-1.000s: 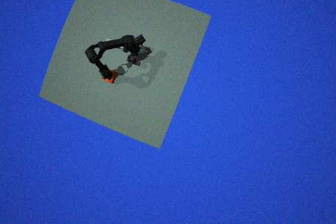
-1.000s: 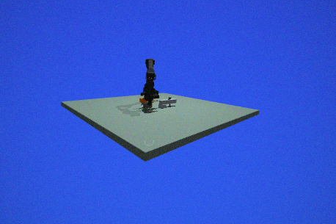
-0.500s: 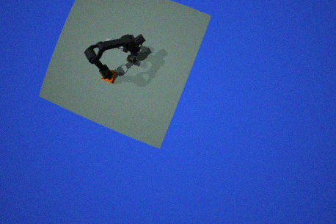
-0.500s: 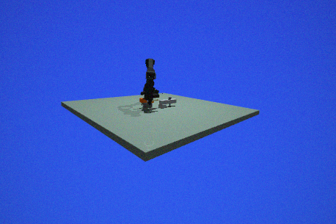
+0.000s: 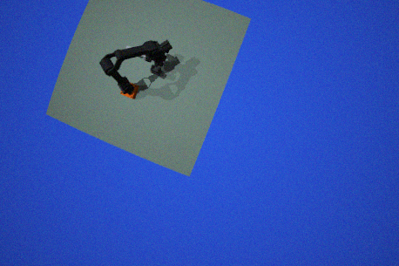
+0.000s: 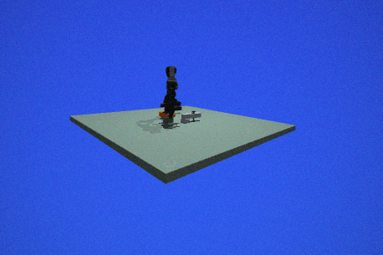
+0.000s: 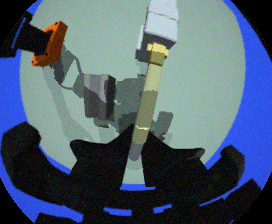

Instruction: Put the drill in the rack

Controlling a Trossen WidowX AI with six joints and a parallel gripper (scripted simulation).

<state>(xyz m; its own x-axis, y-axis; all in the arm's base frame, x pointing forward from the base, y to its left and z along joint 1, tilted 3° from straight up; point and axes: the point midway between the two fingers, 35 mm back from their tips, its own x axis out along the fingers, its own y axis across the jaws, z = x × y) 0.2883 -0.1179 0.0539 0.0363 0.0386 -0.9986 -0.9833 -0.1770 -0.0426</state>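
Now: gripper tip 4 cm to the right of the tan drill, 3 cm below it and 1 cm past it. Round my gripper tip: grey housing block (20 cm to the left, 3 cm behind, 1 cm below).
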